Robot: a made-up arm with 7 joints.
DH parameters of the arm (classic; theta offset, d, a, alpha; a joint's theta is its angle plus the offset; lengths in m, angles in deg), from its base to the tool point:
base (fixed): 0 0.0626 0 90
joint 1: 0 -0.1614 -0.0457 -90
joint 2: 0 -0.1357 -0.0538 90
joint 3: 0 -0.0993 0.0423 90
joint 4: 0 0.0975 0.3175 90
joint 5: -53.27 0 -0.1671 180
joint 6: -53.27 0.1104 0.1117 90
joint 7: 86.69 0 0.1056 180
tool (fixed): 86.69 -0.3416 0 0
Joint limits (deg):
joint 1: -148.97..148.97
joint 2: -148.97..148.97
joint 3: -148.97..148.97
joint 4: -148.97..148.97
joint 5: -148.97..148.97
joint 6: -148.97..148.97
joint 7: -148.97..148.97
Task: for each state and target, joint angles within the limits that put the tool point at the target. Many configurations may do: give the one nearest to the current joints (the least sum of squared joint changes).
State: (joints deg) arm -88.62 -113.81 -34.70 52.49 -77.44 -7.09 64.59
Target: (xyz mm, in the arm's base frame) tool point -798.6 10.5 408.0
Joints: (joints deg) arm -67.70 -102.89 -28.28 41.52 -78.83 1.90 66.77
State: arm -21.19 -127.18 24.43 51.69 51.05 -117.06 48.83
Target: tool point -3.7 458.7 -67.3
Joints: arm -28.16 -112.41 58.19 62.79 55.13 -113.23 36.81
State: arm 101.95 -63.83 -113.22 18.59 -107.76 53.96 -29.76
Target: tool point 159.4 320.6 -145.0
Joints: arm 86.11 -74.95 -122.86 9.19 -138.17 108.74 -37.38
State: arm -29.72 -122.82 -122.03 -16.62 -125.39 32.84 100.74
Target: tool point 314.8 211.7 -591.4
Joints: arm 0.88 -125.30 -137.71 -29.93 -132.03 49.11 105.57
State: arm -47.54 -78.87 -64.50 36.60 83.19 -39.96 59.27
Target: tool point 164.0 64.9 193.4
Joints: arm -73.95 -76.13 -35.23 59.55 108.24 -51.97 51.06
